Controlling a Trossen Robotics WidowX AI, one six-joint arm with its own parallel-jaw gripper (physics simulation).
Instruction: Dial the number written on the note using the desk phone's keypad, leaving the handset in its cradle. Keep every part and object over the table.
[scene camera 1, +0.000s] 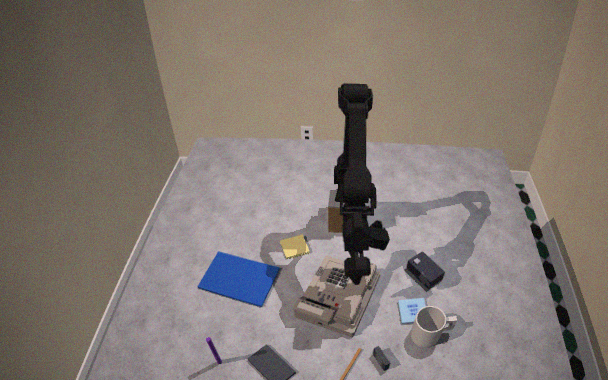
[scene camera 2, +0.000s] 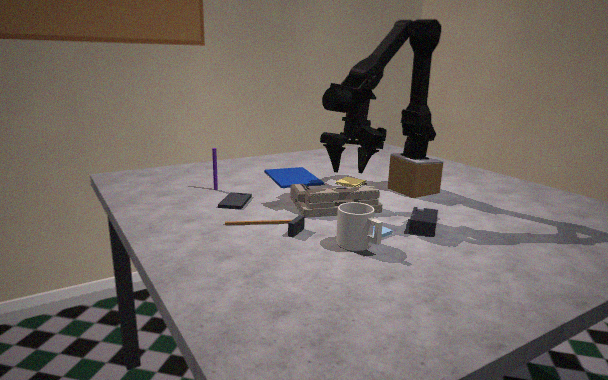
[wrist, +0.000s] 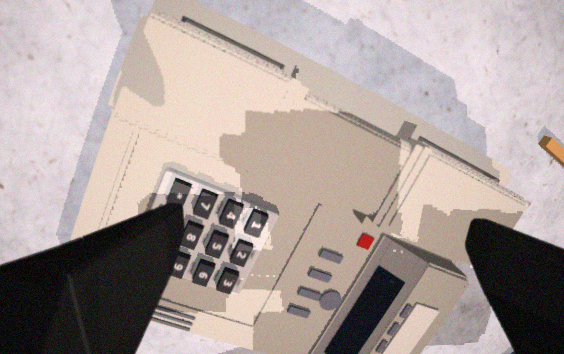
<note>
The pictures show: the gripper, a white mug, a blue folder and a handset.
The gripper is seen too in scene camera 1 and in the wrist view.
</note>
